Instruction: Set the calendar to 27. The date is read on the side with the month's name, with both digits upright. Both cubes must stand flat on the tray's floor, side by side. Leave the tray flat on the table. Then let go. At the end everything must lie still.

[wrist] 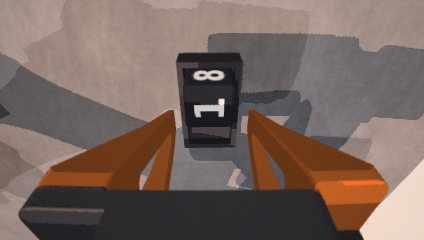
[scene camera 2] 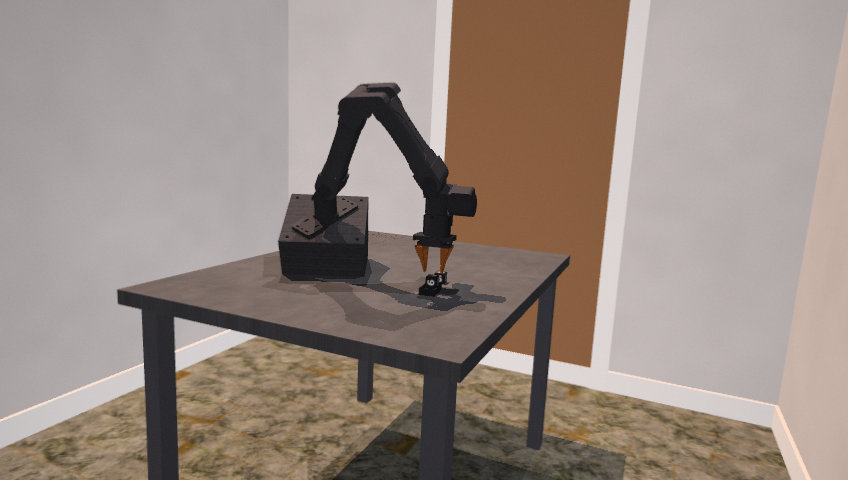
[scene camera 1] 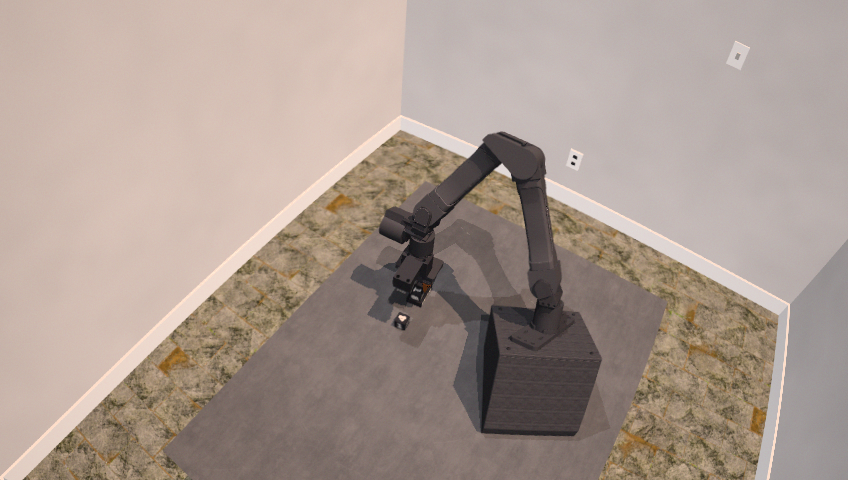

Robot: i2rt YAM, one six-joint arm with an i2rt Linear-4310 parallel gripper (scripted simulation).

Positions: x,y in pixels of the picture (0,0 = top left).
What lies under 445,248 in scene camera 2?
My gripper.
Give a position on a black tray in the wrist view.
194,137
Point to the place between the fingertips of my gripper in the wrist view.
At 211,119
